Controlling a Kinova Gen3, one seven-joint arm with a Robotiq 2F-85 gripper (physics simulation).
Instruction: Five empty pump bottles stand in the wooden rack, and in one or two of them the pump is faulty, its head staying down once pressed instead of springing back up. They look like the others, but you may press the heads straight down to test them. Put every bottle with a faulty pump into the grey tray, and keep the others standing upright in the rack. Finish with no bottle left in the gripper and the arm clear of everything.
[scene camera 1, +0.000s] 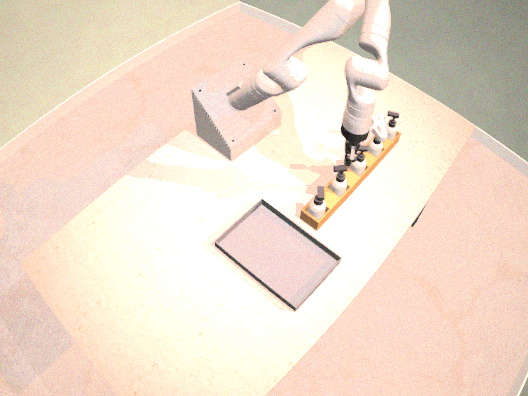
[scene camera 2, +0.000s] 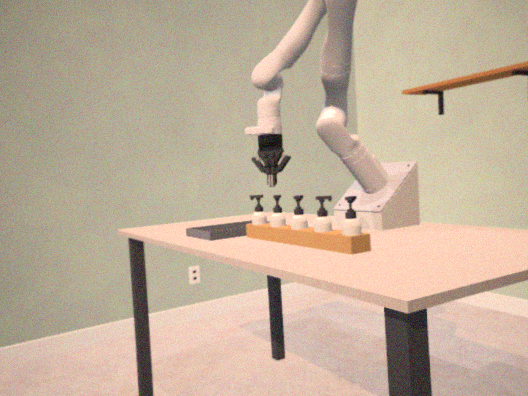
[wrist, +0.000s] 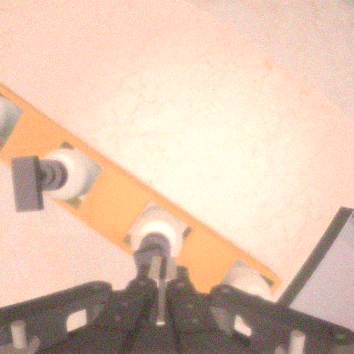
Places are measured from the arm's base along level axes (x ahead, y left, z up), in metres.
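Where they show: gripper, fingertip midpoint: (scene camera 1: 347, 164) (scene camera 2: 272, 186) (wrist: 163, 271); arm's base, origin of the base link: (scene camera 1: 240, 97) (scene camera 2: 376, 184).
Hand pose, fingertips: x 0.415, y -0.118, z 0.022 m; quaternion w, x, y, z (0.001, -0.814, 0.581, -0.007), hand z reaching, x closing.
Each offset is from my fingertips to the top centre of the thing. "spot": to the spot under its first point. Level surfaces: height alone.
The wooden rack @(dx +0.017, dy +0.114, dz -0.123 m) (scene camera 1: 311, 220) (scene camera 2: 305, 240) (wrist: 112, 197) holds five upright white bottles with dark pump heads. My gripper (scene camera 1: 348, 162) (scene camera 2: 271, 185) (wrist: 163, 271) is shut and empty, pointing down a little above the second bottle from the tray end @(spot: dx -0.004, dy -0.012, dz -0.088 m) (scene camera 1: 339, 185) (scene camera 2: 277, 219) (wrist: 159, 225). That bottle's head stands up, level with its neighbours. The tray-end bottle @(dx -0.036, dy -0.100, dz -0.028 m) (scene camera 1: 317, 207) (scene camera 2: 258, 218) (wrist: 247, 280), the middle bottle @(dx +0.017, dy +0.115, dz -0.028 m) (scene camera 1: 359, 165) (scene camera 2: 299, 221) (wrist: 77, 172), the fourth @(dx +0.044, dy +0.220, dz -0.028 m) (scene camera 1: 376, 146) (scene camera 2: 323, 223) and the far-end one @(dx +0.069, dy +0.328, dz -0.028 m) (scene camera 1: 392, 131) (scene camera 2: 351, 226) also show raised heads. The grey tray @(dx -0.077, dy -0.264, dz -0.138 m) (scene camera 1: 280, 250) (scene camera 2: 215, 231) (wrist: 327, 285) is empty.
The arm's grey wedge base (scene camera 1: 215, 122) (scene camera 2: 405, 200) stands on the table @(dz -0.168 m) (scene camera 1: 150, 280) (scene camera 2: 425, 260) behind the rack. The tray lies close to one rack end. In scene camera 1 the wrist partly overlaps the farther bottles. A wall shelf (scene camera 2: 465, 81) is far off to the right.
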